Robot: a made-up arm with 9 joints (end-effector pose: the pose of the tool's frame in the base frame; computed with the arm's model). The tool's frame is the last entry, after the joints. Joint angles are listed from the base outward.
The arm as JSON. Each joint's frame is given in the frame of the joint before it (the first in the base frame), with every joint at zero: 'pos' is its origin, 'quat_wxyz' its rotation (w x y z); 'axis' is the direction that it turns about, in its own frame. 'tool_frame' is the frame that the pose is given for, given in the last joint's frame.
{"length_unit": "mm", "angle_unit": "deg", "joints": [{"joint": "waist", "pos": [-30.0, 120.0, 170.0], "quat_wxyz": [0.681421, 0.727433, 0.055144, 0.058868], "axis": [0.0, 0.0, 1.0]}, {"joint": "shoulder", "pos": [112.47, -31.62, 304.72], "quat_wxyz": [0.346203, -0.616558, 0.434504, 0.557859], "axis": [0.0, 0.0, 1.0]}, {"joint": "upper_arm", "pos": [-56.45, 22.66, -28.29], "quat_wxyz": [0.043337, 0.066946, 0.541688, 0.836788], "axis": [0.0, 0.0, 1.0]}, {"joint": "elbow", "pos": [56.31, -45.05, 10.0], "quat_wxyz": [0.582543, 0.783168, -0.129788, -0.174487], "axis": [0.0, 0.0, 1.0]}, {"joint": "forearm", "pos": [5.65, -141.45, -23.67], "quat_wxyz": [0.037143, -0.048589, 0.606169, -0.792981], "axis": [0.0, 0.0, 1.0]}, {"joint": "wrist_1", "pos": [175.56, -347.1, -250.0], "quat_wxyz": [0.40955, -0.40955, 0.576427, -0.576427], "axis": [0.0, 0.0, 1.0]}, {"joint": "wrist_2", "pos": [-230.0, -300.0, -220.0], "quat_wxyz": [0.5, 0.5, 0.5, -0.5], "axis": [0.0, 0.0, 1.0]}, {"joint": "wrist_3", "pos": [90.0, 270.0, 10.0], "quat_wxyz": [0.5, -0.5, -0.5, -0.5], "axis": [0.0, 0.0, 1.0]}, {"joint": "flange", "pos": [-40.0, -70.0, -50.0], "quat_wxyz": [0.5, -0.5, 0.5, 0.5], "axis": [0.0, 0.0, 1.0]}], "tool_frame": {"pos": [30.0, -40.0, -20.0], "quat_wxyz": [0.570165, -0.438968, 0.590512, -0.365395]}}
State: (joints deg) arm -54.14 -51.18 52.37 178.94 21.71 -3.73 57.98 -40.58 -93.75
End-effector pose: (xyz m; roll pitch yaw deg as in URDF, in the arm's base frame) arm -0.2354 -0.4353 0.2667 15.07 -26.32 -97.70
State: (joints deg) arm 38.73 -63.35 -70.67 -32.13 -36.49 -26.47 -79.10 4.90 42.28
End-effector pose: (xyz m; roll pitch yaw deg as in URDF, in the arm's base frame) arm 0.1092 -0.2401 -0.0139 0.21 -65.34 -106.13
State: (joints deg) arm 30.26 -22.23 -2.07 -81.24 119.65 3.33 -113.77 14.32 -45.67
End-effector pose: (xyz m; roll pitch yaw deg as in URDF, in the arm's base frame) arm 0.2703 -0.0520 0.1583 -35.37 -0.14 47.91
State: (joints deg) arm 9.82 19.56 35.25 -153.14 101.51 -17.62 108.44 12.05 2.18
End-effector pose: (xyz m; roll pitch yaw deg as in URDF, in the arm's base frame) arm -0.1140 -0.1619 0.2601 170.67 48.61 142.35
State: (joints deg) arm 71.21 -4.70 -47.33 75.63 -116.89 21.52 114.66 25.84 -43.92
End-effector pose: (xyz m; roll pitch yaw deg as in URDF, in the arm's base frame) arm 0.5030 -0.1170 -0.0610 115.66 18.59 25.88
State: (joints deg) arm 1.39 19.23 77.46 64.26 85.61 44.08 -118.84 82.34 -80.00
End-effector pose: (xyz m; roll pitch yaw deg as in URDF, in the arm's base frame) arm 0.6166 -0.4172 0.3328 -9.48 -13.65 -71.98
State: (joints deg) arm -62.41 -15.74 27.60 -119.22 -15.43 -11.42 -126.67 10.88 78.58
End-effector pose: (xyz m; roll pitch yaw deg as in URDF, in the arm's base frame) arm 0.0669 -0.1399 0.1808 -118.57 40.42 -170.00
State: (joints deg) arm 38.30 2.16 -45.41 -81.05 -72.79 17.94 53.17 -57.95 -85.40
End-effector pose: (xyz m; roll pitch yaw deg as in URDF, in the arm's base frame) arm 0.4693 -0.1537 0.3103 -83.85 21.33 28.25
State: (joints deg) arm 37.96 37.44 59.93 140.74 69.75 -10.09 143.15 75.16 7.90
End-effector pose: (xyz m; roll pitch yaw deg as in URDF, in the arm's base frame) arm -0.1891 -0.3944 0.3686 -108.27 -49.31 -100.27
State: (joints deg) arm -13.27 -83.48 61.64 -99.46 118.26 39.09 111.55 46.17 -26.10
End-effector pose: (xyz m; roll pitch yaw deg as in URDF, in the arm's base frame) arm 0.3188 0.2960 0.1704 -109.86 -11.38 65.87
